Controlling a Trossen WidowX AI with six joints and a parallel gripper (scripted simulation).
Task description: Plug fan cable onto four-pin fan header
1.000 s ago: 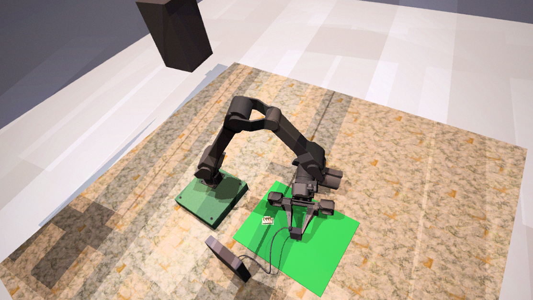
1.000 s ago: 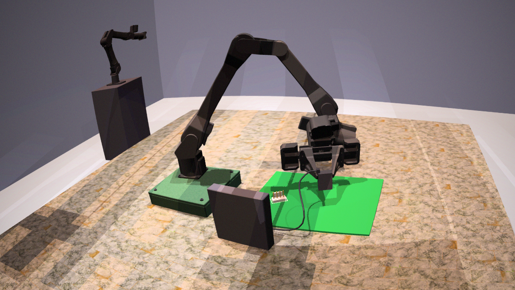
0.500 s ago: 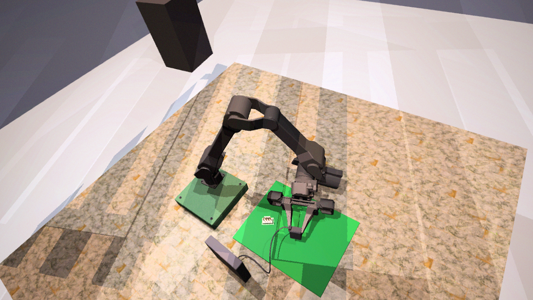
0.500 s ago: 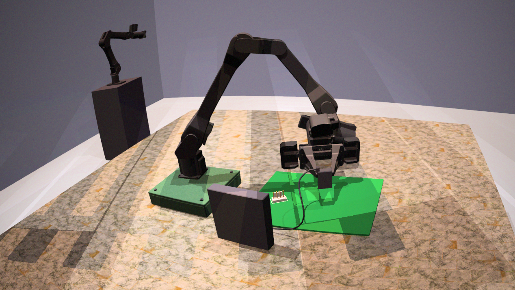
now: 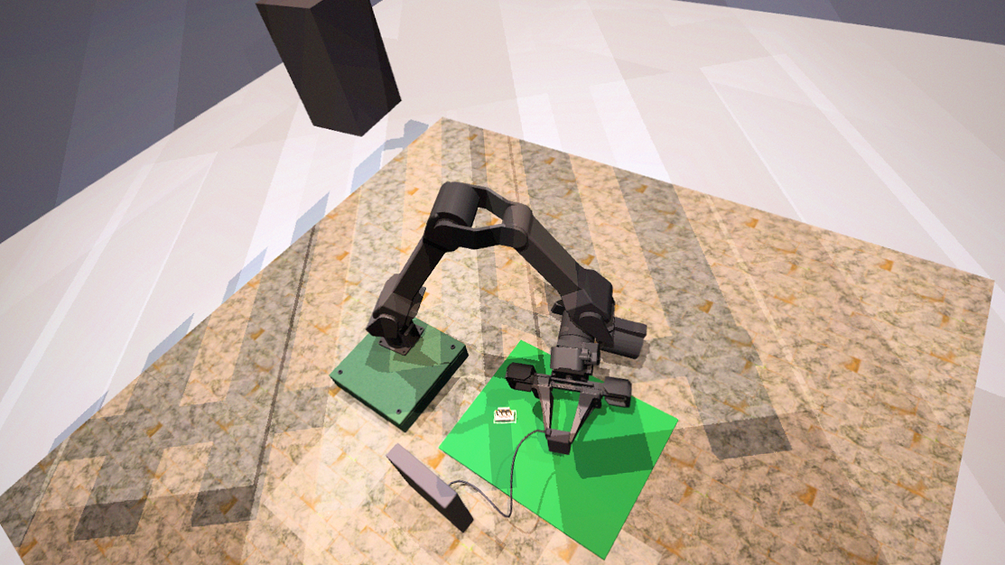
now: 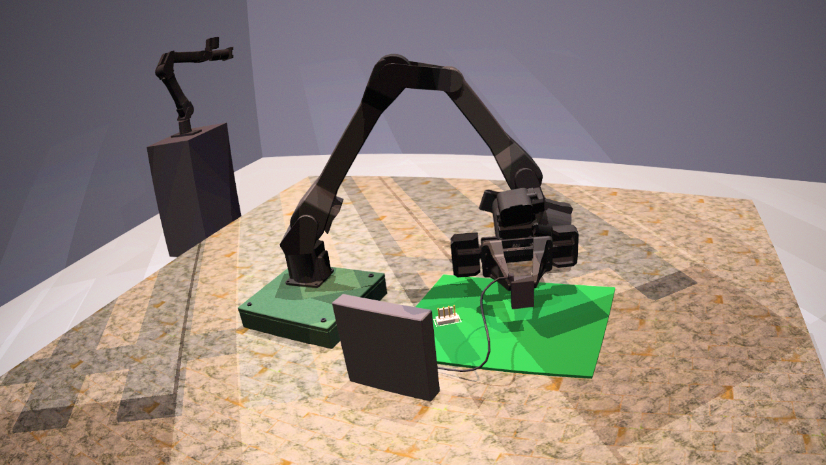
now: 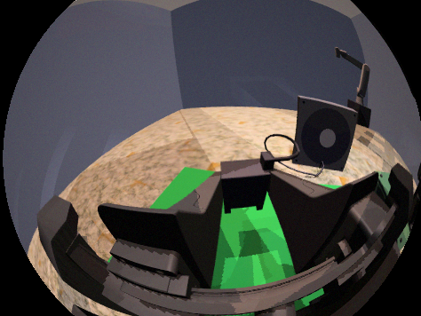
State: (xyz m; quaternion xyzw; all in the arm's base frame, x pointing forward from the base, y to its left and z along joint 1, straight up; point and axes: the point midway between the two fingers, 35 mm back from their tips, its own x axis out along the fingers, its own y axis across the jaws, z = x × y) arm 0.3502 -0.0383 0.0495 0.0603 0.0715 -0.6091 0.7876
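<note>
The green board lies 3 cm behind my gripper tip, 4 cm to the left of it and 9 cm below it. From my gripper tip the other things lie so: dark fan 14 cm behind, 13 cm to the right, 2 cm below; then dark fan plug 1 cm below; then four-pin fan header 12 cm behind, 3 cm to the left, 8 cm below.
</note>
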